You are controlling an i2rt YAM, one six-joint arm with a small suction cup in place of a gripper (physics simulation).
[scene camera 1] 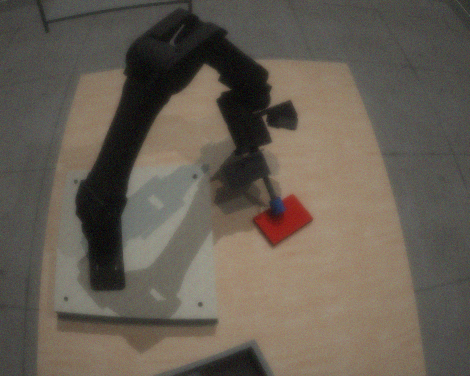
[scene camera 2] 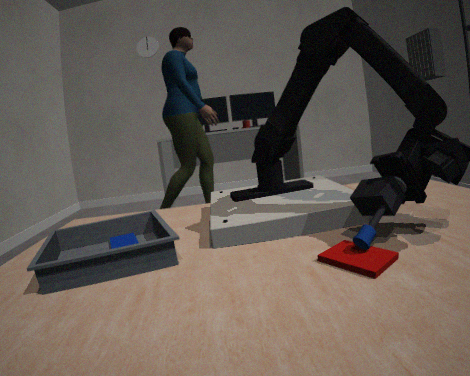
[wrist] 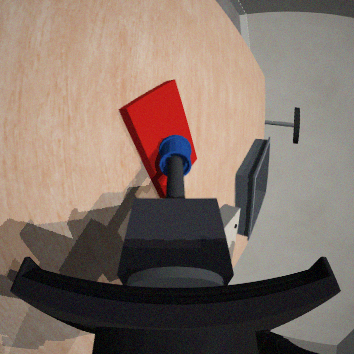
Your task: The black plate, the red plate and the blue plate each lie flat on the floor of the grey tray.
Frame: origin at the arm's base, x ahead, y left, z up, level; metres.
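Seen in the pictures: hand, tool point: (scene camera 1: pixel 279 212) (scene camera 2: pixel 360 244) (wrist: pixel 174 148); arm's base, link origin: (scene camera 1: pixel 105 242) (scene camera 2: pixel 272 191).
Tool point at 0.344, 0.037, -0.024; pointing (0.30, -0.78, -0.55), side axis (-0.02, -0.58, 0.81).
Observation:
Pixels of each thing's top centre, then the offset from my tool point to it, as dx, dy, dz.
- red plate, top centre: (wrist: pixel 170 138) (scene camera 2: pixel 358 254) (scene camera 1: pixel 283 218) +0.008, -0.008, -0.011
- grey tray, top centre: (scene camera 2: pixel 102 233) (wrist: pixel 261 186) -0.167, -0.406, +0.029
- blue plate, top centre: (scene camera 2: pixel 123 240) -0.229, -0.387, -0.008
The red plate (scene camera 1: pixel 289 221) (scene camera 2: pixel 360 259) (wrist: pixel 153 109) lies flat on the wooden table top, right of the arm's base. My suction cup (scene camera 1: pixel 277 206) (scene camera 2: pixel 364 236) (wrist: pixel 175 153) is blue. It sits tilted over the plate's edge nearest the arm, touching it or just above it, with nothing lifted. The grey tray (scene camera 2: pixel 114 261) (scene camera 1: pixel 254 344) (wrist: pixel 251 186) stands far off at the table's other end. The blue plate (scene camera 2: pixel 123 240) lies flat on the tray's floor. I see no black plate in any view.
The arm stands on a white base slab (scene camera 1: pixel 196 276) (scene camera 2: pixel 256 224) between the tray and the red plate. A person (scene camera 2: pixel 185 112) walks behind the table, in front of a desk with monitors (scene camera 2: pixel 251 106).

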